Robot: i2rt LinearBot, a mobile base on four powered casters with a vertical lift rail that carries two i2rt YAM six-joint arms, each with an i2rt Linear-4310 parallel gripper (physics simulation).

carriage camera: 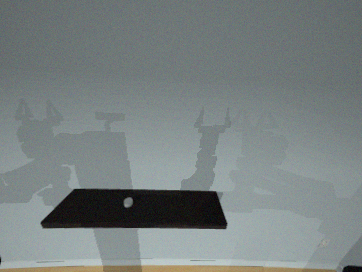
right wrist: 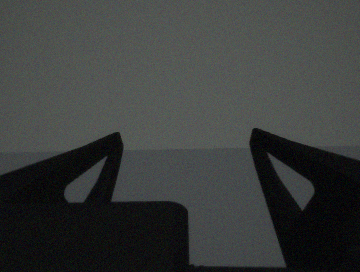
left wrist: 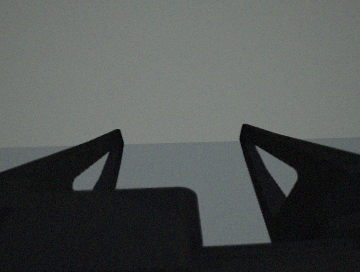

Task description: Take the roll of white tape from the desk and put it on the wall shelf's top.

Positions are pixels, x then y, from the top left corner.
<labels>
The left gripper shows in the left wrist view (181, 133); in the carriage camera view it is out of frame, in the right wrist view it is out of frame. The right gripper shows in the right wrist view (185, 137); in the carriage camera view it is out of frame, in the left wrist view it is out of frame.
</labels>
